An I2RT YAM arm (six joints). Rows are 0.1 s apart.
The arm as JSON. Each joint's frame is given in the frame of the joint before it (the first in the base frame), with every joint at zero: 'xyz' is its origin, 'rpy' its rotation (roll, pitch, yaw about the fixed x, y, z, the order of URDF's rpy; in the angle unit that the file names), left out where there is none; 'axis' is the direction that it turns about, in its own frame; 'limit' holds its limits. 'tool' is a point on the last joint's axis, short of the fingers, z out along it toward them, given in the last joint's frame.
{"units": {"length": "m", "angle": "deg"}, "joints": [
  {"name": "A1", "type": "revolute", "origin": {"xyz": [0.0, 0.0, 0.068], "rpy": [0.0, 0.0, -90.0]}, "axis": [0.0, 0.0, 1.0], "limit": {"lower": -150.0, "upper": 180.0}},
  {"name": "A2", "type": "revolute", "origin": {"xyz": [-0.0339, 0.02, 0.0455], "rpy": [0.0, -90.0, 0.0]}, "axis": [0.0, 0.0, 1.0], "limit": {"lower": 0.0, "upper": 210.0}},
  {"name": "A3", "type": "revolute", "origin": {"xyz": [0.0, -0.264, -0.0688], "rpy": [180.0, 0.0, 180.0]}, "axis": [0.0, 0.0, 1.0], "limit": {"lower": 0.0, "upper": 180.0}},
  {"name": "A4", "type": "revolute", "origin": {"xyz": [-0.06, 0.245, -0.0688], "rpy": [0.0, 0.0, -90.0]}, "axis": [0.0, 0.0, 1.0], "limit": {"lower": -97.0, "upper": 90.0}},
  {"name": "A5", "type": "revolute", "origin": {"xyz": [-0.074, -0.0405, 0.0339], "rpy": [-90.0, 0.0, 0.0]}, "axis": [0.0, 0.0, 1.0], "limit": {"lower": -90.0, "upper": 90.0}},
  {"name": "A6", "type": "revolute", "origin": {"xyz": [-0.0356, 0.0, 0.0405], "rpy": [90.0, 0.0, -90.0]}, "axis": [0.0, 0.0, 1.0], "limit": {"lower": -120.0, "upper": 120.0}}
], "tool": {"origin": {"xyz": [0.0, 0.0, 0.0], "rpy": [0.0, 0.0, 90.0]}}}
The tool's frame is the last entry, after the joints.
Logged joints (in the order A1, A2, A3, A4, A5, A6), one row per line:
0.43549, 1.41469, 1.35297, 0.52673, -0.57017, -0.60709
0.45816, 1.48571, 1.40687, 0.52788, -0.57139, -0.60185
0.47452, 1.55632, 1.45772, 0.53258, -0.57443, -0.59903
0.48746, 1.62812, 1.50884, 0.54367, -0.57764, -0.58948
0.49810, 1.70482, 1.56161, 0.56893, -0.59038, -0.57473
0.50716, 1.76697, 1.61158, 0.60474, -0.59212, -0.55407
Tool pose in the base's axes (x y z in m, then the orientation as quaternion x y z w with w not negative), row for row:
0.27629, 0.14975, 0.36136, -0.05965, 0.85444, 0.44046, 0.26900
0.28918, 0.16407, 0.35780, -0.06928, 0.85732, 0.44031, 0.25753
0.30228, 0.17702, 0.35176, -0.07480, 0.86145, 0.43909, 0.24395
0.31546, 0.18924, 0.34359, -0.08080, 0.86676, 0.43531, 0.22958
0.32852, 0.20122, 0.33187, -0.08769, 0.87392, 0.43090, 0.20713
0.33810, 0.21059, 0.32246, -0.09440, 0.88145, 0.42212, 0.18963
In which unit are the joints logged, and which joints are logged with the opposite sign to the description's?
The joints are logged in radians. Opposite sign: A4, A6.
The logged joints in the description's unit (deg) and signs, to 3 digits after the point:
24.952, 81.056, 77.519, -30.179, -32.668, 34.784
26.251, 85.125, 80.608, -30.245, -32.738, 34.483
27.188, 89.171, 83.521, -30.515, -32.912, 34.322
27.929, 93.284, 86.450, -31.150, -33.096, 33.775
28.539, 97.679, 89.474, -32.597, -33.826, 32.930
29.058, 101.240, 92.337, -34.649, -33.926, 31.746

